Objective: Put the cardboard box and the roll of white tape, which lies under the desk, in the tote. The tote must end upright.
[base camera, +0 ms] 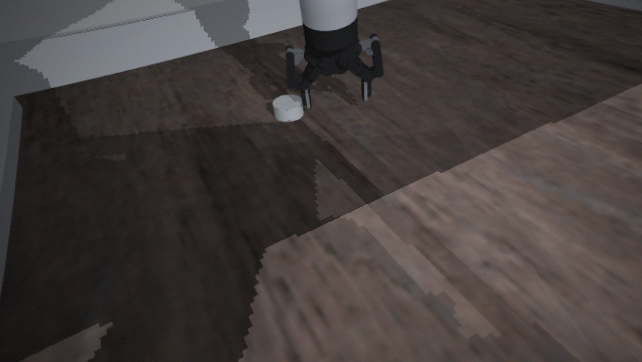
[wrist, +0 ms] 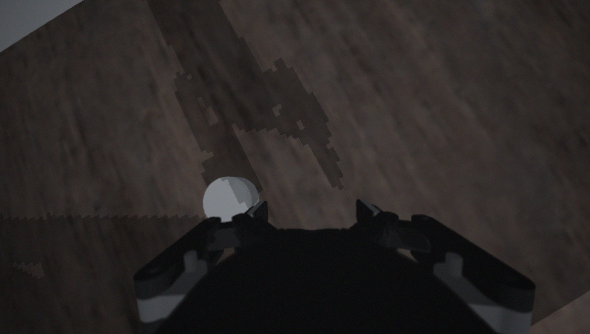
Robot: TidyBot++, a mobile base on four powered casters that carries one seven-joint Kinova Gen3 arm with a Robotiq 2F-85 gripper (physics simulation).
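Frame: origin at the arm's base, x back, y right, z up, level; metres.
Seen in the pictures: gripper, between the fingertips: [base camera: 336,101] [wrist: 311,209].
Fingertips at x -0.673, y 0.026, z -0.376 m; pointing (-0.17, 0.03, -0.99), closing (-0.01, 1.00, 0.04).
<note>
A point is followed by its place in that frame.
The roll of white tape [base camera: 288,109] {x -0.658, y -0.054, z -0.373 m} [wrist: 225,199] {x -0.684, y -0.058, z -0.373 m} lies flat on the wooden floor. My gripper [base camera: 336,99] {x -0.673, y 0.026, z -0.376 m} [wrist: 311,209] {x -0.673, y 0.026, z -0.376 m} is open, pointing down, with nothing between its fingers. In the base camera view the roll is just left of the left finger; in the wrist view that finger covers the roll's lower right edge. The roll is outside the gap between the fingers. Whether the finger touches the roll I cannot tell. The cardboard box and the tote do not show in either view.
A pale wall [base camera: 145,47] {x -0.932, y -0.361, z -0.360 m} runs behind the roll and the gripper, and its edge also shows at the upper left in the wrist view [wrist: 27,17] {x -0.932, y -0.360, z -0.384 m}. Another wall edge [base camera: 11,145] {x -0.619, y -0.470, z -0.379 m} stands at the far left. Dark shadows cross the wooden floor [base camera: 450,280] {x -0.333, y 0.117, z -0.397 m}.
</note>
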